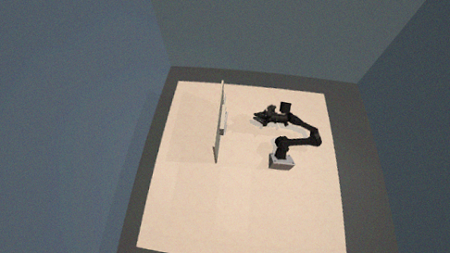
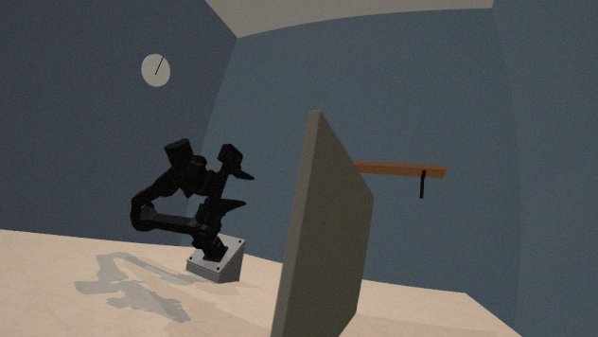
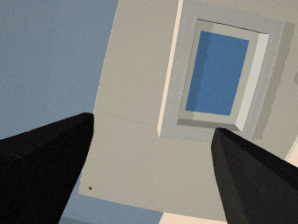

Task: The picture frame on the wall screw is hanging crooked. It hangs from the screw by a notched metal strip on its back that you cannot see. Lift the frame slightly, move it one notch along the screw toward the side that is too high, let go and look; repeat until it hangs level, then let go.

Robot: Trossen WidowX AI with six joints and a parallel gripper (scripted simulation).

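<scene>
Now: the picture frame 190 mm ahead of my gripper tip, 20 mm to the right of it and 90 mm below it. From my gripper tip the other things lie so: wall panel (210 mm ahead, 10 mm to the right, 100 mm below).
</scene>
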